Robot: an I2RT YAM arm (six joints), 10 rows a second.
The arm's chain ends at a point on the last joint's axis. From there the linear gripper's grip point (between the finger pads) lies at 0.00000 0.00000 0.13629 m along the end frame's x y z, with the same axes.
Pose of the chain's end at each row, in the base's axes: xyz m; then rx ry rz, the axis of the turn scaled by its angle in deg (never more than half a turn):
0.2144, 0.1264, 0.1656, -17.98, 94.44, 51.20
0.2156, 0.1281, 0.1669, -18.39, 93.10, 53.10
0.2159, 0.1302, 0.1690, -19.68, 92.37, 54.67
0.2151, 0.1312, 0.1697, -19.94, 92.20, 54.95
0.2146, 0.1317, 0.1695, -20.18, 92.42, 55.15
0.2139, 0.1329, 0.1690, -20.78, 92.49, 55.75
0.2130, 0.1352, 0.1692, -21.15, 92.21, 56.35
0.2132, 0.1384, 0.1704, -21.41, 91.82, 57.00
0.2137, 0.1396, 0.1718, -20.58, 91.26, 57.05
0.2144, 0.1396, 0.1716, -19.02, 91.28, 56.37
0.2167, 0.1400, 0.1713, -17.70, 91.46, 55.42
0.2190, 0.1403, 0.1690, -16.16, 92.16, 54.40
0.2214, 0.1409, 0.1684, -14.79, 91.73, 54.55
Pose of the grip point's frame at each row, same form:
0.3122, 0.2212, 0.1613, -17.98, 94.44, 51.20
0.3112, 0.2252, 0.1660, -18.39, 93.10, 53.10
0.3085, 0.2302, 0.1698, -19.68, 92.37, 54.67
0.3072, 0.2317, 0.1708, -19.94, 92.20, 54.95
0.3062, 0.2327, 0.1701, -20.18, 92.42, 55.15
0.3041, 0.2351, 0.1694, -20.78, 92.49, 55.75
0.3022, 0.2383, 0.1703, -21.15, 92.21, 56.35
0.3014, 0.2423, 0.1725, -21.41, 91.82, 57.00
0.3029, 0.2426, 0.1755, -20.58, 91.26, 57.05
0.3061, 0.2404, 0.1757, -19.02, 91.28, 56.37
0.3109, 0.2385, 0.1752, -17.70, 91.46, 55.42
0.3158, 0.2362, 0.1716, -16.16, 92.16, 54.40
0.3196, 0.2354, 0.1724, -14.79, 91.73, 54.55

